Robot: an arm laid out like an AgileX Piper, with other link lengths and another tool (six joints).
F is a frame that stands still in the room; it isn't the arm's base.
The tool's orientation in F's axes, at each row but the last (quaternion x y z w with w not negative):
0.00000, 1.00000, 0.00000, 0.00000
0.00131, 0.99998, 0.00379, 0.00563
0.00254, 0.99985, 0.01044, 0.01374
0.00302, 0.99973, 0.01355, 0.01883
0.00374, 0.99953, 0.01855, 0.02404
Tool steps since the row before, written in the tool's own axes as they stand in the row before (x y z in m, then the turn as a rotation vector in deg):
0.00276, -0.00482, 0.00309, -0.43, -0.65, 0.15
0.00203, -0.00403, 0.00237, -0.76, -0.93, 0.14
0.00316, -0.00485, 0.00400, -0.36, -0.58, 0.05
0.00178, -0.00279, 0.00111, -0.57, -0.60, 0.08
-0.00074, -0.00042, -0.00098, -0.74, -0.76, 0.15
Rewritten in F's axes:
-0.00276, -0.00482, -0.00309, 0.43, -0.65, -0.15
-0.00201, -0.00401, -0.00242, 0.76, -0.93, -0.14
-0.00307, -0.00475, -0.00419, 0.36, -0.58, -0.05
-0.00175, -0.00275, -0.00125, 0.57, -0.60, -0.07
0.00069, -0.00046, 0.00100, 0.74, -0.76, -0.14

